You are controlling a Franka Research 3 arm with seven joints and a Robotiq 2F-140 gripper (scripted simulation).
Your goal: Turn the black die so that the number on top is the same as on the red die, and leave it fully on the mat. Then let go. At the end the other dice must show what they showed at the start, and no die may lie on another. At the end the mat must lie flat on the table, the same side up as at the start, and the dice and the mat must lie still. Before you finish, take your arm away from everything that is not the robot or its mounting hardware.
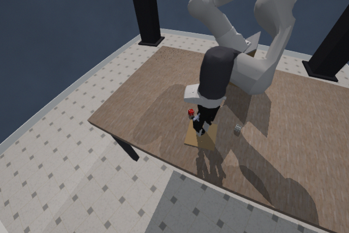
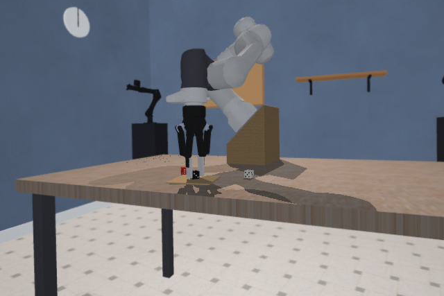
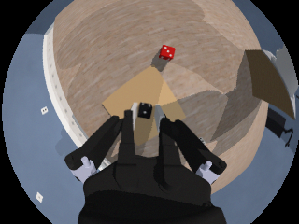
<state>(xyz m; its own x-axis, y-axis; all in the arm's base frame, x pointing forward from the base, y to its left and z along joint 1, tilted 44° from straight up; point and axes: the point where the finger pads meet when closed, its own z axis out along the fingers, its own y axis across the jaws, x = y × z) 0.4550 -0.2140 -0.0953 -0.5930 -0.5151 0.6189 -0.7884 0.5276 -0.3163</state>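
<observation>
Right now the black die is 20 mm below my hand. The rest, counted from my hand: white die 170 mm to the left, 70 mm behind, 30 mm below; red die 100 mm behind, 80 mm to the right, 30 mm below; tan mat 40 mm below.
</observation>
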